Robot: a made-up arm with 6 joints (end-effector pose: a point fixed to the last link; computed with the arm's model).
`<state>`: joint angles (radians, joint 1 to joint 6).
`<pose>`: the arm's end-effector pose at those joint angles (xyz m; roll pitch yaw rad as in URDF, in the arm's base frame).
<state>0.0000 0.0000 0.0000 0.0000 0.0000 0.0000</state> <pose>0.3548 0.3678 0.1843 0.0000 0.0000 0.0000</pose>
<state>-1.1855 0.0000 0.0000 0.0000 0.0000 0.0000</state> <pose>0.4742 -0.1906 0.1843 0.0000 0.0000 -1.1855</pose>
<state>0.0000 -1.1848 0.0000 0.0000 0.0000 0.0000</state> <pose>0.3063 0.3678 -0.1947 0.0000 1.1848 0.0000</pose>
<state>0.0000 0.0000 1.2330 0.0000 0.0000 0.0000</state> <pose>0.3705 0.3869 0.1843 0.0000 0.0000 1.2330</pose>
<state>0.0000 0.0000 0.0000 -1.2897 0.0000 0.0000</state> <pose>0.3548 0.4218 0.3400 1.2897 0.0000 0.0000</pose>
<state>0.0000 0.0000 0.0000 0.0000 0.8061 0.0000</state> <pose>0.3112 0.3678 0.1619 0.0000 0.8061 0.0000</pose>
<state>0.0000 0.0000 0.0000 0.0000 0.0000 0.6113</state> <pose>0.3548 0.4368 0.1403 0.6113 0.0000 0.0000</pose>
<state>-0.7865 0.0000 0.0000 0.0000 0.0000 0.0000</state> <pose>0.5110 0.0086 0.1843 0.0000 0.0000 -0.7865</pose>
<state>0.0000 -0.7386 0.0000 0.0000 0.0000 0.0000</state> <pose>0.3785 0.3678 -0.0616 0.0000 0.7386 0.0000</pose>
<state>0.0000 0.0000 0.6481 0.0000 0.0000 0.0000</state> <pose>0.3661 0.3754 0.1843 0.0000 0.0000 0.6481</pose>
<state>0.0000 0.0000 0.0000 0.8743 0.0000 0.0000</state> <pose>0.3548 0.2532 0.1664 -0.8743 0.0000 0.0000</pose>
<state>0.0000 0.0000 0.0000 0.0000 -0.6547 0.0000</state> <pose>0.3692 0.3678 0.2218 0.0000 -0.6547 0.0000</pose>
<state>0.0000 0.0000 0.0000 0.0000 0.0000 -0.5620</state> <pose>0.3548 0.3373 0.2533 -0.5620 0.0000 0.0000</pose>
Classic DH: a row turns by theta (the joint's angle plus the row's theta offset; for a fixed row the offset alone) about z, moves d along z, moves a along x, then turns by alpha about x. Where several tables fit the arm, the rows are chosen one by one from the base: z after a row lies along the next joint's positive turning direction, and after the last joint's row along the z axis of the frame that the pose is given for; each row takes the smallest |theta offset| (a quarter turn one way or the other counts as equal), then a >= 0, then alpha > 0; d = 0 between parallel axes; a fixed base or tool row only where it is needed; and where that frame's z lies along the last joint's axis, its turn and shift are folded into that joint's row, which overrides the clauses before.
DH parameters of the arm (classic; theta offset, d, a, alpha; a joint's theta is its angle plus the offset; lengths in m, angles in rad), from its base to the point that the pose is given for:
joint 1: 0 0.0308 0.049 1.5708
joint 2: 0 -0.3884 0.3002 -1.5708
joint 3: -1.5708 0.2672 0.0971 1.5708
joint 4: -1.5708 0.0425 0.0738 1.5708
joint 5: 0 0.1807 -0.0475 1.5708
joint 6: -1.5708 0.0481 0.1042 1.5708
tool (fixed): 1.5708 -0.0874 0 0

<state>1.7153 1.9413 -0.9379 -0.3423 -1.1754 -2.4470</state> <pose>-0.5288 -0.4725 0.1315 0.0227 0.3418 -0.8746</pose>
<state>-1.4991 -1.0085 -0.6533 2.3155 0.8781 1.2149</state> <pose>0.1562 -0.2257 0.1290 -1.8828 -0.1404 -2.5071</pose>
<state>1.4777 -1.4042 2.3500 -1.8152 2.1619 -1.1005</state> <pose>-0.3173 0.4795 -0.1571 -1.1096 -0.2140 0.0797</pose>
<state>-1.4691 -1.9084 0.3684 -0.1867 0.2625 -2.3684</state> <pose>0.5080 -0.2625 -0.4014 0.3493 0.8470 1.0377</pose>
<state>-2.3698 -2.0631 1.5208 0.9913 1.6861 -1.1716</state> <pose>0.3436 -0.2799 -0.4599 0.5112 0.4886 0.9499</pose>
